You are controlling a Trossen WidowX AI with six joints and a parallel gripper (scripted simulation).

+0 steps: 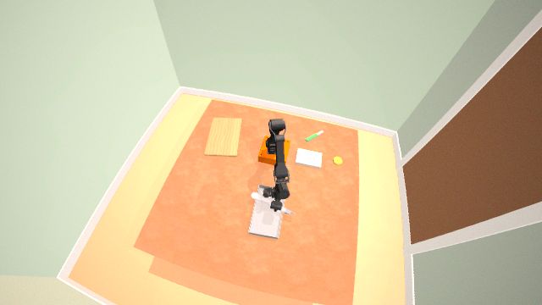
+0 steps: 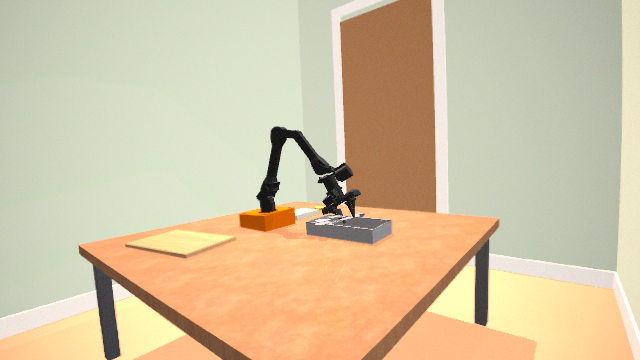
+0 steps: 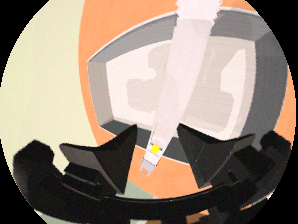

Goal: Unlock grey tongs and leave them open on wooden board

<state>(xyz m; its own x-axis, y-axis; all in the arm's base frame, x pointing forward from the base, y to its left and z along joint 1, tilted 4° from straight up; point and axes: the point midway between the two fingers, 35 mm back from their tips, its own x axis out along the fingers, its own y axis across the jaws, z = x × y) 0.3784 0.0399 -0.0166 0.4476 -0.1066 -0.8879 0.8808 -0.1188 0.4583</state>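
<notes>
The grey roasting tin is 40 mm to the right of my gripper tip, 20 mm below it and 10 mm ahead of it. Round my gripper tip: white pad: 390 mm behind, 230 mm to the left, 40 mm below; wooden board: 550 mm behind, 400 mm to the right, 40 mm below; small yellow disc: 450 mm to the left, 390 mm behind, 40 mm below.
</notes>
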